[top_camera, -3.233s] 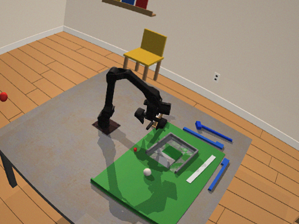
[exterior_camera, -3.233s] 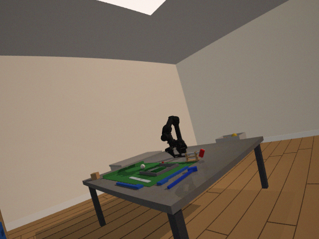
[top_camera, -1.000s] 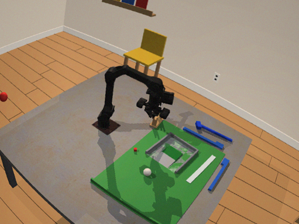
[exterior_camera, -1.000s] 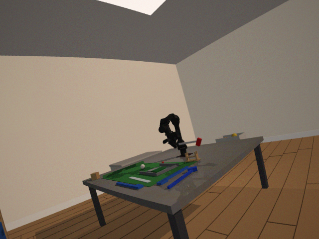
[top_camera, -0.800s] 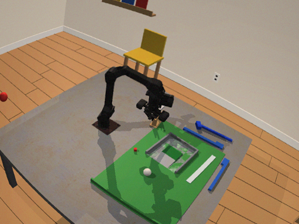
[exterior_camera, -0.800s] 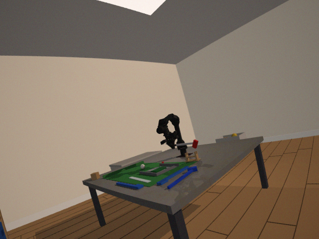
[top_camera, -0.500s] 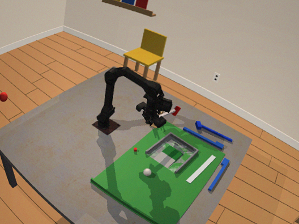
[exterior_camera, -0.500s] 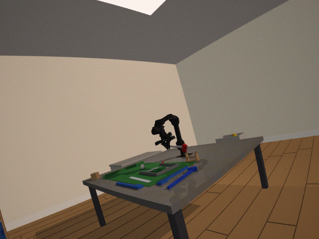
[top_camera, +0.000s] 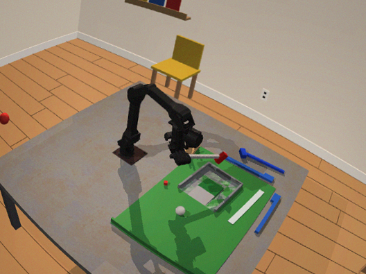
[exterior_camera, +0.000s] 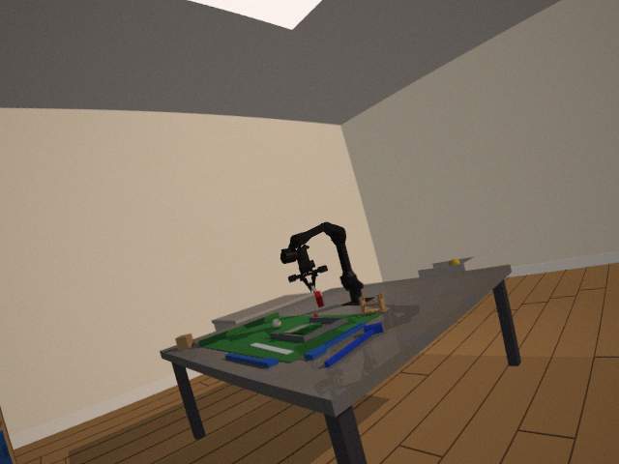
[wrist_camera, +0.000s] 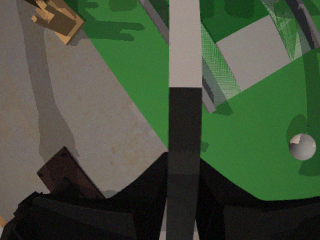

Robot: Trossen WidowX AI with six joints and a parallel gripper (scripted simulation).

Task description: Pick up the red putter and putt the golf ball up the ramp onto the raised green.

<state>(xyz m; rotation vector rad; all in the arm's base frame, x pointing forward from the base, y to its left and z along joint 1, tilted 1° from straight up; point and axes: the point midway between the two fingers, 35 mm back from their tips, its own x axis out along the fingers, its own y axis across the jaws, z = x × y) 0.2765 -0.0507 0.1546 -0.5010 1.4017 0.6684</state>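
Now: the small red cube 10 mm behind my gripper tip, 30 mm to the right of it and 120 mm below it. Also, from my gripper tip: white golf ball (120 mm ahead, 170 mm to the right, 110 mm below); red putter (80 mm ahead, 80 mm to the left, 10 mm above); green mat (190 mm ahead, 70 mm to the right, 130 mm below).
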